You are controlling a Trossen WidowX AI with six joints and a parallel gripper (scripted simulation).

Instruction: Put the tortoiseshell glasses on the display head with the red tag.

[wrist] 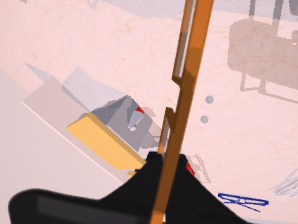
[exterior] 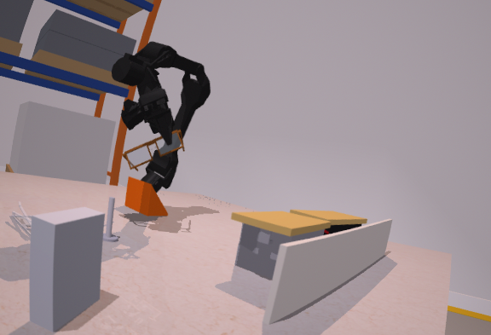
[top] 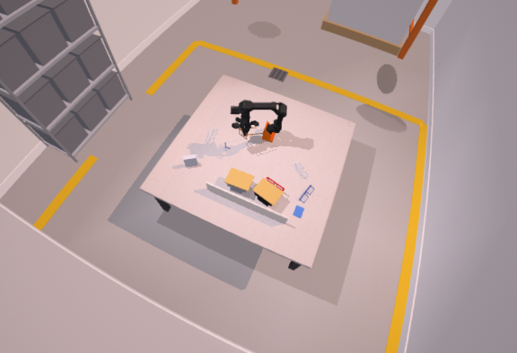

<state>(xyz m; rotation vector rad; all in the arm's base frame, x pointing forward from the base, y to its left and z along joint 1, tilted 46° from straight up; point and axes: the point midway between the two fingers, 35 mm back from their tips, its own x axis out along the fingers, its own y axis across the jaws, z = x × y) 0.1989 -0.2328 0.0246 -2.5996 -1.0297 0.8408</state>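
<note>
Right now my gripper tip is 260 mm short of the display head, 150 mm above it and 50 mm to the right of it. From my gripper tip the other things lie so: white panel 420 mm ahead, 150 mm below, 130 mm to the left; grey block 350 mm to the right, 220 mm ahead, 150 mm below; grey stand 180 mm below, 150 mm to the right, 10 mm ahead.
</note>
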